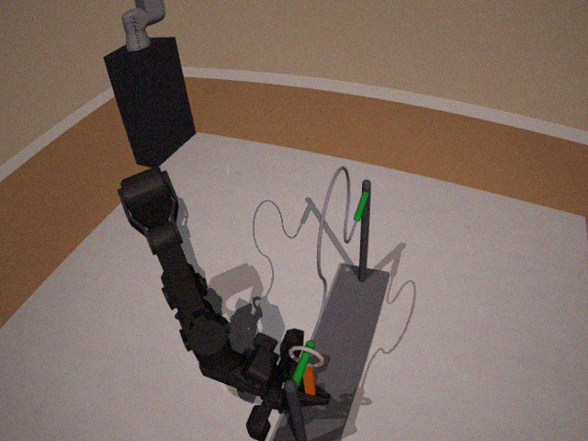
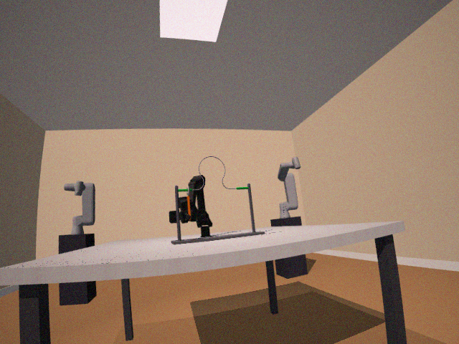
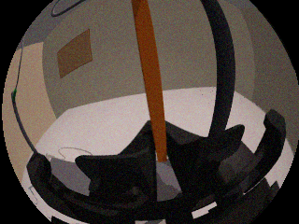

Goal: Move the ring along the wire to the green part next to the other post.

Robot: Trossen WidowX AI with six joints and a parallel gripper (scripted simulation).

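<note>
The ring with orange handle lies 3 cm behind my gripper tip and 9 cm above it.
</note>
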